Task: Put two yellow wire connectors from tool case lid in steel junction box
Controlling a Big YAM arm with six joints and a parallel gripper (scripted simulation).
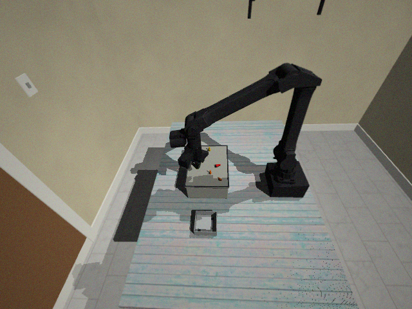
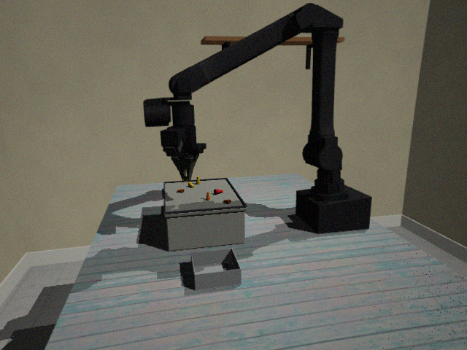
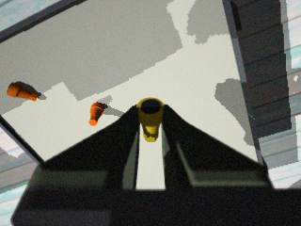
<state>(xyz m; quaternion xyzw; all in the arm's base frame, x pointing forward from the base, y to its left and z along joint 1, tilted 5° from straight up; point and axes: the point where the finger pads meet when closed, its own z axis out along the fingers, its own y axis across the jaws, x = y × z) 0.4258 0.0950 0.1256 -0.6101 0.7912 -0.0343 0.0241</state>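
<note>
My gripper is now 9 cm past the red connector, 8 cm to the left of it and 7 cm above it. The rest, counted from my hand: grey tool case 10 cm below, 9 cm to the right, 3 cm behind.
</note>
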